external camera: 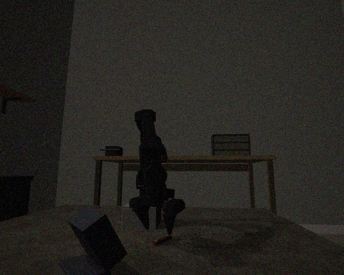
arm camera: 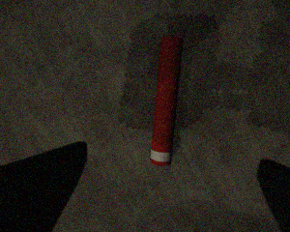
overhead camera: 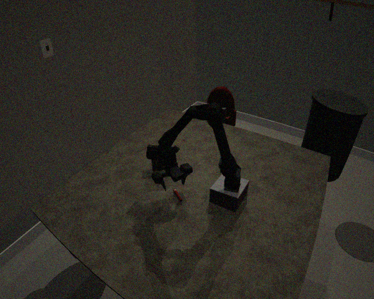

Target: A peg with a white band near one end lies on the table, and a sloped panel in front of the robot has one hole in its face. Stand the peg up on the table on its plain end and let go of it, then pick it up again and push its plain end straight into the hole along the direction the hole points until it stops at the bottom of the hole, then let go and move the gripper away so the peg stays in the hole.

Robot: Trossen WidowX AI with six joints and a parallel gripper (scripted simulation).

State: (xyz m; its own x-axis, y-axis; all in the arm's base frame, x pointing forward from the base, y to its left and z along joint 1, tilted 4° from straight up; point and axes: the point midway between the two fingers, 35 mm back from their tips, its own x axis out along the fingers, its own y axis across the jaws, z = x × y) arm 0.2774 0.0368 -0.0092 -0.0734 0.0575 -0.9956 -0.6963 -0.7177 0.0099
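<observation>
Right now the red peg is 10 mm behind my gripper tip and 30 mm below it. From my gripper tip the other things lie so: dark sloped panel: 130 mm ahead, 160 mm to the right, 30 mm above.
</observation>
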